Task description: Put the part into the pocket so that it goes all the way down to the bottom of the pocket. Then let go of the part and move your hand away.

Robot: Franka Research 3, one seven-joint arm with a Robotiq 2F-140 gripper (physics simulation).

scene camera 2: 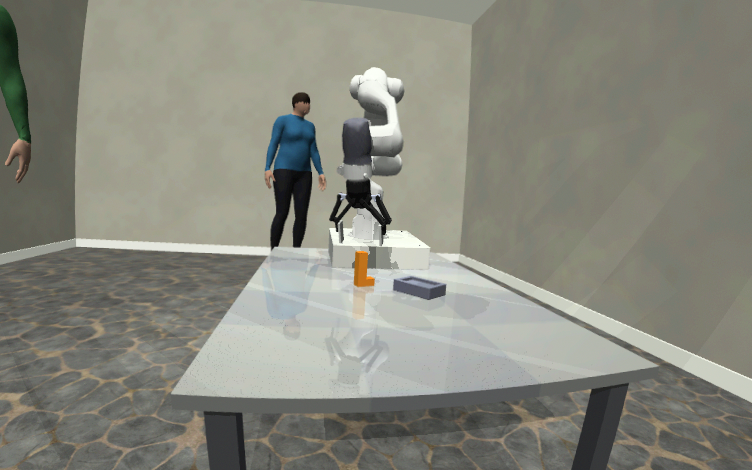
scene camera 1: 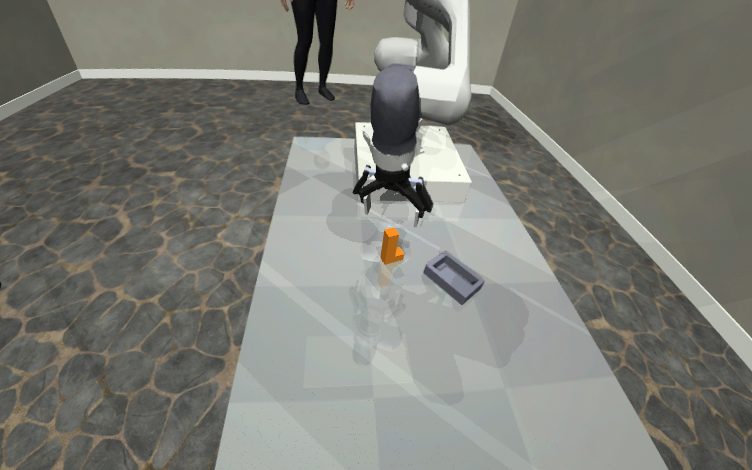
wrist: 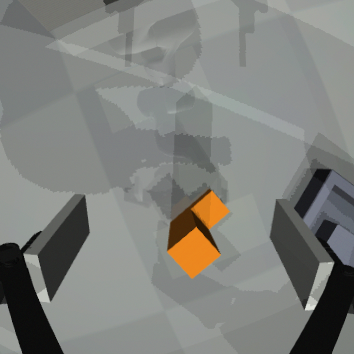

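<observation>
The part, an orange L-shaped block point(scene camera 1: 389, 247) point(scene camera 2: 361, 269) point(wrist: 194, 252), stands upright on the table with its short foot at the bottom. The pocket is in a grey-blue rectangular block point(scene camera 1: 459, 293) point(scene camera 2: 417, 288) point(wrist: 314, 199) that lies on the table to the part's right in both scene views. In the wrist view the block is cut off at the right edge and partly hidden by a finger. My gripper point(scene camera 1: 392, 212) point(scene camera 2: 360, 233) point(wrist: 179, 216) is open and empty. It hangs above the part, whose top shows between the two fingers in the wrist view.
The glossy grey table point(scene camera 1: 310, 426) point(scene camera 2: 332, 403) carries the robot's white base point(scene camera 1: 451, 191) point(scene camera 2: 377, 258) at its far end. A standing person point(scene camera 1: 314, 44) point(scene camera 2: 293, 144) is behind the table. Reflections and shadows lie across the table top.
</observation>
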